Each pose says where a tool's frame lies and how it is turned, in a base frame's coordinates. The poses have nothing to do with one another.
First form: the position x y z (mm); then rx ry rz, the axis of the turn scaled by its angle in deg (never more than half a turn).
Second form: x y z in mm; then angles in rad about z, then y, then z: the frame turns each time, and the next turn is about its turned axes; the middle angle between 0 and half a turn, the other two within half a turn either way. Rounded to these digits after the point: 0 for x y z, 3 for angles.
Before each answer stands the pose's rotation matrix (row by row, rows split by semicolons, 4 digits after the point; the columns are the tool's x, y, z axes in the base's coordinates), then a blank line. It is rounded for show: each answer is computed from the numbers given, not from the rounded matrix.
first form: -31, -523, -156, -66.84, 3.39, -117.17
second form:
-0.2877 0.5934 0.7517; -0.6359 -0.7052 0.3134; 0.7161 -0.3879 0.5803

-31, -523, -156, 0.395, 0.952, -2.645
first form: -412, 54, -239, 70.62, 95.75, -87.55
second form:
-0.4236 0.8884 -0.1767; 0.2553 -0.0700 -0.9643; -0.8691 -0.4536 -0.1972

-412, 54, -239, -1.752, 1.769, -0.481
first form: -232, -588, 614, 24.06, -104.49, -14.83
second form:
-0.2482 -0.1516 -0.9568; -0.4119 0.9105 -0.0374; 0.8768 0.3848 -0.2884

-232, -588, 614, -3.102, 1.863, 2.728
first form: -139, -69, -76, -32.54, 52.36, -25.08
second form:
0.5418 0.1141 0.8327; -0.5773 0.7706 0.2701; -0.6108 -0.6271 0.4834

-139, -69, -76, 0.314, 1.066, -0.799
